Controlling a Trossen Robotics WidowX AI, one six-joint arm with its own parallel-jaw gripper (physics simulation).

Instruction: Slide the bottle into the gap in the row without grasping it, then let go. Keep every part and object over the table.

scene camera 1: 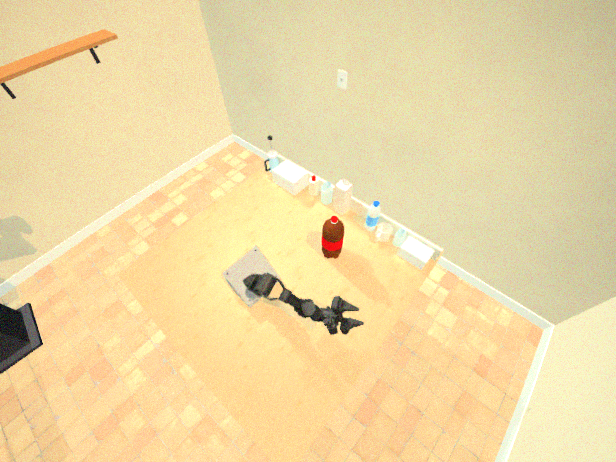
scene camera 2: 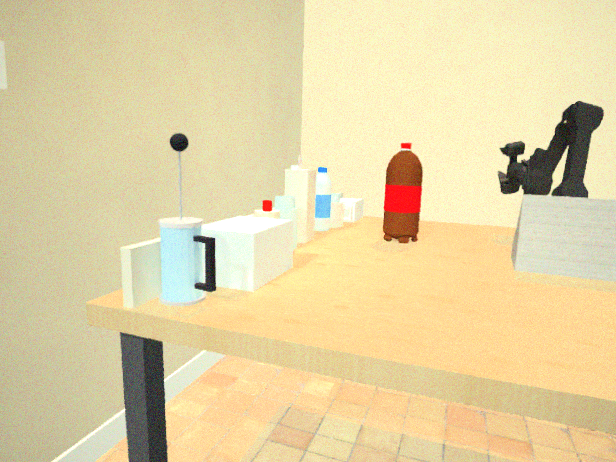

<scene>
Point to a carton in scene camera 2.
301, 183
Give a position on a white box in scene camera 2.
At 250, 251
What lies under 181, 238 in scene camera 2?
A french press.
</scene>
